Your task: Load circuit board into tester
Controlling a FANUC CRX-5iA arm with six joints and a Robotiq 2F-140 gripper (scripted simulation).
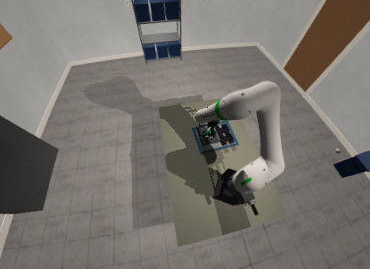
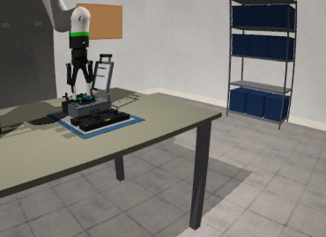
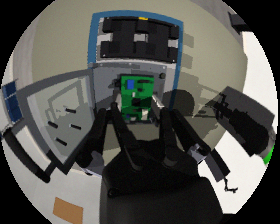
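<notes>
The green circuit board lies 2 cm below my hand. Also, from my hand: tester lid (13 cm ahead, 8 cm above, 1 cm to the right); tester plate (4 cm below, 1 cm to the left, 1 cm ahead).
</notes>
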